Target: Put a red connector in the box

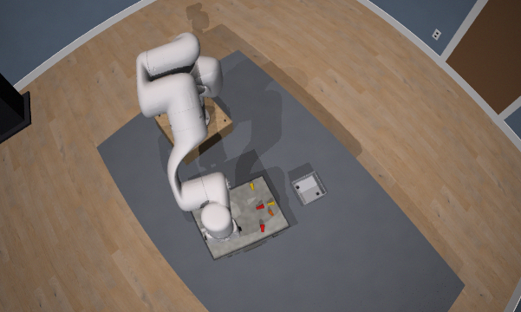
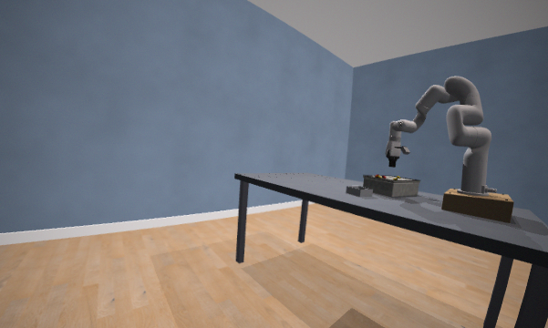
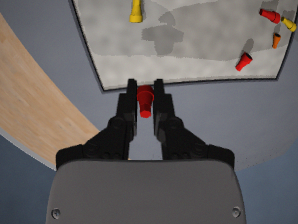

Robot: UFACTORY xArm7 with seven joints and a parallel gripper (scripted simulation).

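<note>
Right now the orange connector is 1 cm behind my hand, 19 cm to the left of it and 9 cm below it. From my hand the other things lie so: tool case 5 cm behind, 8 cm to the left, 12 cm below.
</note>
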